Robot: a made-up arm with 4 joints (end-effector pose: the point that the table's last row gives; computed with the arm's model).
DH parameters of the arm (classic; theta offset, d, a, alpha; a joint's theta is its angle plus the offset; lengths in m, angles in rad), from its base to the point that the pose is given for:
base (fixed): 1.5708 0.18 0 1.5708
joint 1: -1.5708 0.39 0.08 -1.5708
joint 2: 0 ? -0.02 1.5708
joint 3: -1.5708 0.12 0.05 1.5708
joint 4: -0.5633 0 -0.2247 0
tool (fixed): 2.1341 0.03 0 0
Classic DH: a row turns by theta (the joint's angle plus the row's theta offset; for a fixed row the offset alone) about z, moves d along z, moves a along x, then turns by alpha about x.
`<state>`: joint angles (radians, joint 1 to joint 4).
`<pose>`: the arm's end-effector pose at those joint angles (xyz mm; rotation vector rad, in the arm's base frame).
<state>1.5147 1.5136 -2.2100 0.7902</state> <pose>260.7 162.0 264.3 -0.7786 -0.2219 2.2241</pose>
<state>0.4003 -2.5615 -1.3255 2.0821</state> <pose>442.0 249.3 77.9 -1.3122 -0.4461 -0.3203</pose>
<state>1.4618 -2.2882 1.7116 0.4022</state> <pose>147.3 96.8 286.3 -0.6942 2.9851 -0.3387</pose>
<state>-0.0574 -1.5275 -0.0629 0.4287</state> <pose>357.4 347.8 231.8 -0.4214 -1.4820 0.3368</pose>
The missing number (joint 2, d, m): 0.17
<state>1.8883 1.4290 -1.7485 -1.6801</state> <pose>631.5 254.3 508.9 0.3121 -0.1369 -0.2766</pose>
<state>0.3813 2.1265 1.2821 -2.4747</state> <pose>116.0 88.0 130.8 1.7020 -1.6233 1.1799</pose>
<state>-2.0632 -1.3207 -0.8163 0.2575</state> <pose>513.1 -71.4 -127.1 -2.5497 -1.1932 1.1176</pose>
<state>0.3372 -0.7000 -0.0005 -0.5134</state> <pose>600.9 159.9 408.8 0.4959 -0.5979 -0.6059</pose>
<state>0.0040 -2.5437 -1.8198 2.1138</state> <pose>444.6 211.0 -4.9 -1.3643 -0.1870 -0.4673</pose>
